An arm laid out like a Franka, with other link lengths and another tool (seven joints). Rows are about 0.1 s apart.
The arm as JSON. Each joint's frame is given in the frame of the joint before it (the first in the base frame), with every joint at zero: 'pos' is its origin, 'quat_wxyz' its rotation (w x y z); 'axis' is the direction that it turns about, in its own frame. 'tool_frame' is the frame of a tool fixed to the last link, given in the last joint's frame.
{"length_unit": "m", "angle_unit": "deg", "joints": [
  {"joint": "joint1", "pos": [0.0, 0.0, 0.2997], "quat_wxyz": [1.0, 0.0, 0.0, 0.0], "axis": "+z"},
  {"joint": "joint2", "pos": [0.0, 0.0, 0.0], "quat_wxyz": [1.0, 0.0, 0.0, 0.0], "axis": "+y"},
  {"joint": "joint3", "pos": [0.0, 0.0, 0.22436], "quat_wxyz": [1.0, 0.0, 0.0, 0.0], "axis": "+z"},
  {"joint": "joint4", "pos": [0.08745, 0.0, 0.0], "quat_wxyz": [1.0, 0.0, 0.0, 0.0], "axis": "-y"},
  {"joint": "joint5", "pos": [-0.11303, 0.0, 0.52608], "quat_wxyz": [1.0, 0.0, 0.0, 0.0], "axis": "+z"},
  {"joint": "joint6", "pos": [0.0, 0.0, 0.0], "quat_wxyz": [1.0, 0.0, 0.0, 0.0], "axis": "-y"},
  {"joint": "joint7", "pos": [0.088, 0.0, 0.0], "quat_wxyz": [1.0, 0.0, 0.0, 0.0], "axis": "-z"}
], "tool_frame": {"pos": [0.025, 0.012, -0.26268], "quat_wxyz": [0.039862, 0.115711, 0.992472, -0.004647]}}
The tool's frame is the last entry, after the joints.
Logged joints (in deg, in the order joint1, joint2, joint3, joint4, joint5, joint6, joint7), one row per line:
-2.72 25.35 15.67 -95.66 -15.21 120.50 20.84
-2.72 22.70 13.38 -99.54 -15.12 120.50 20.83
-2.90 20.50 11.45 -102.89 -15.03 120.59 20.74
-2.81 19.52 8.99 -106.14 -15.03 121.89 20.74
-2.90 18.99 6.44 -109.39 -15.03 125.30 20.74
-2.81 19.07 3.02 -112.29 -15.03 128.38 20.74
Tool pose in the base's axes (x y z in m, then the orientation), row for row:
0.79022 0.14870 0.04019 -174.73 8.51 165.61
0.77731 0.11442 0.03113 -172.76 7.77 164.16
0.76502 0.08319 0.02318 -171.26 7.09 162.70
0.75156 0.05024 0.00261 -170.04 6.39 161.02
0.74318 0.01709 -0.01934 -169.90 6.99 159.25
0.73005 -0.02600 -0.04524 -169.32 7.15 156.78
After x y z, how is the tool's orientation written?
As angles about the fixed x, y, z axes (roll, pitch, yaw), in degrees.
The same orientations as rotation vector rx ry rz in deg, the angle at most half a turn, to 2 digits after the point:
22.12 170.54 -9.45
24.55 171.12 -12.45
26.94 171.60 -14.74
29.62 172.04 -16.61
32.28 171.12 -17.05
36.06 170.46 -18.14

